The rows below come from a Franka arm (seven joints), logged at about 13 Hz.
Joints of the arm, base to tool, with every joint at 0 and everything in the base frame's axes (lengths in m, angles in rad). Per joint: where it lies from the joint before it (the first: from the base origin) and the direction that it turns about. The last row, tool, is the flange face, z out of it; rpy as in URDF.
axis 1: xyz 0 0 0.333 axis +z
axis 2: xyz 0 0 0 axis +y
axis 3: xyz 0 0 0.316 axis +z
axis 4: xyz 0.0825 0 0 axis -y
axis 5: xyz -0.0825 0 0.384 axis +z
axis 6: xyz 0 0 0 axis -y
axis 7: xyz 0.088 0 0 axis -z
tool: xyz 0 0 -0.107 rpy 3.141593 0 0
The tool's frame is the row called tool.
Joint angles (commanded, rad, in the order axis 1, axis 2, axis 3, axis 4, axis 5, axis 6, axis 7), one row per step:
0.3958 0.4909 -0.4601 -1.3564 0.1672 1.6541 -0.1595
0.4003 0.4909 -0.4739 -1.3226 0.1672 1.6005 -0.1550
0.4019 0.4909 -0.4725 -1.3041 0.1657 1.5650 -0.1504
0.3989 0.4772 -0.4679 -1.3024 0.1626 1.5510 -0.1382
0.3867 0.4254 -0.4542 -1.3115 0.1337 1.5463 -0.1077
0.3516 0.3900 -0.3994 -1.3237 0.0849 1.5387 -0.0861
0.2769 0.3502 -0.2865 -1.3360 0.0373 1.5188 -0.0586
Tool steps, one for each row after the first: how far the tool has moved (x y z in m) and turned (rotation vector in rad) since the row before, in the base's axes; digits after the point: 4 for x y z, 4 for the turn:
-0.0024 -0.0010 0.0130 -0.0044 0.0177 -0.0076
-0.0023 0.0036 0.0058 -0.0002 0.0175 0.0007
-0.0032 -0.0004 0.0080 0.0027 0.0002 -0.0108
-0.0088 -0.0078 0.0267 -0.0078 -0.0316 -0.0278
-0.0070 -0.0021 0.0115 -0.0180 -0.0044 -0.0027
-0.0089 0.0042 0.0109 0.0000 0.0062 0.0058

